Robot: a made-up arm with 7 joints. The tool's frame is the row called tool.
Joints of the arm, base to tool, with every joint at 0 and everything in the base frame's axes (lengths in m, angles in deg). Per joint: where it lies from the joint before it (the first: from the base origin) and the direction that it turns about. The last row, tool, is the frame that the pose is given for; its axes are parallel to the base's.
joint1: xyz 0 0 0 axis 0 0.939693 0.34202
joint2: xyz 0 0 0 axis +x
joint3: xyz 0 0 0 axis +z
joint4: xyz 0.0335 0 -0.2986 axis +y
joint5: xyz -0.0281 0 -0.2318 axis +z
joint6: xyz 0 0 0 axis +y
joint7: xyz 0 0 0 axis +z
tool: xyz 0 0 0
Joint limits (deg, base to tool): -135..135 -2.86..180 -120..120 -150..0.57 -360..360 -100..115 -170..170
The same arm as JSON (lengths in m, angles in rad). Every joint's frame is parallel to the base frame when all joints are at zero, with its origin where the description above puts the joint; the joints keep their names.
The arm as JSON. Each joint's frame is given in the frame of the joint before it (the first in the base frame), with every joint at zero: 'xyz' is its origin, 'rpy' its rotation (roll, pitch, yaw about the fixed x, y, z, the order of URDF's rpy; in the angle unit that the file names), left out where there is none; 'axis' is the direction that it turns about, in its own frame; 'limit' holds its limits. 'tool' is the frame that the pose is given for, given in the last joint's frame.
{"units": {"length": "m", "angle": "rad"}, "joints": [
  {"name": "joint1", "type": "revolute", "origin": {"xyz": [0.0, 0.0, 0.0]}, "axis": [0.0, 0.9397, 0.342], "limit": {"lower": -2.3562, "upper": 2.3562}},
  {"name": "joint2", "type": "revolute", "origin": {"xyz": [0.0, 0.0, 0.0]}, "axis": [1.0, 0.0, 0.0], "limit": {"lower": -0.0499, "upper": 3.1416}},
  {"name": "joint3", "type": "revolute", "origin": {"xyz": [0.0, 0.0, 0.0]}, "axis": [0.0, 0.0, 1.0], "limit": {"lower": -2.0944, "upper": 2.0944}},
  {"name": "joint4", "type": "revolute", "origin": {"xyz": [0.0335, 0.0, -0.2986]}, "axis": [0.0, 1.0, 0.0], "limit": {"lower": -2.618, "upper": 0.0099}},
  {"name": "joint5", "type": "revolute", "origin": {"xyz": [-0.0281, 0.0, -0.2318]}, "axis": [0.0, 0.0, 1.0], "limit": {"lower": -6.2832, "upper": 6.2832}},
  {"name": "joint6", "type": "revolute", "origin": {"xyz": [0.0, 0.0, 0.0]}, "axis": [0.0, 1.0, 0.0], "limit": {"lower": -1.7453, "upper": 2.0071}},
  {"name": "joint7", "type": "revolute", "origin": {"xyz": [0.0, 0.0, 0.0]}, "axis": [0.0, 0.0, 1.0], "limit": {"lower": -2.9671, "upper": 2.9671}}
], "tool": {"origin": {"xyz": [0.0, 0.0, 0.0]}}}

